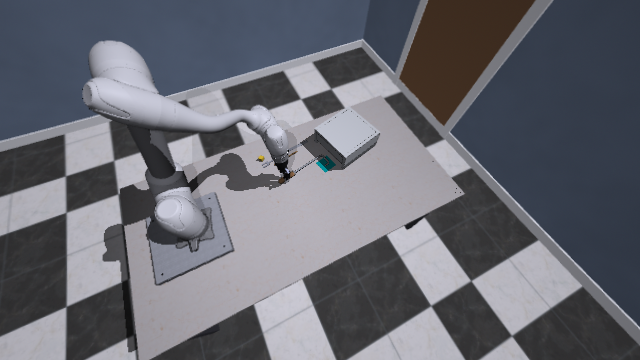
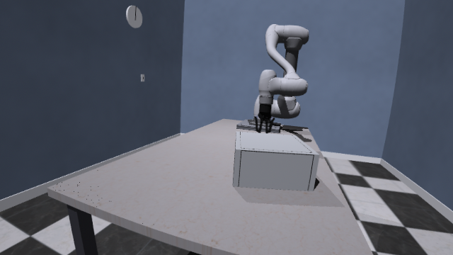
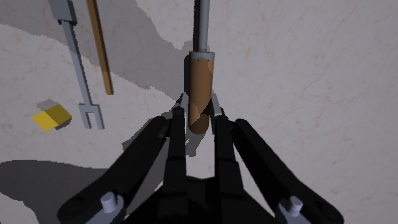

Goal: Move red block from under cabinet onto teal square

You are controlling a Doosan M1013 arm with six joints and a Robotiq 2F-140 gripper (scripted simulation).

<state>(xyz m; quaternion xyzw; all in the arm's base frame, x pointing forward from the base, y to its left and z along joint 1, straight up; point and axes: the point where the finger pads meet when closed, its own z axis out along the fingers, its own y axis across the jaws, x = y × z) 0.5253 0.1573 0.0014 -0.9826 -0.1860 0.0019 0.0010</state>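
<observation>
My gripper is now 40 mm short of the thin brown stick, 150 mm to the right of it and 30 mm above it. Round my hand: small yellow piece 110 mm behind, 190 mm to the left, 30 mm below; then hook tool 130 mm ahead, 10 mm to the left, 20 mm below; then grey forked tool 30 mm behind, 160 mm to the left, 30 mm below.
</observation>
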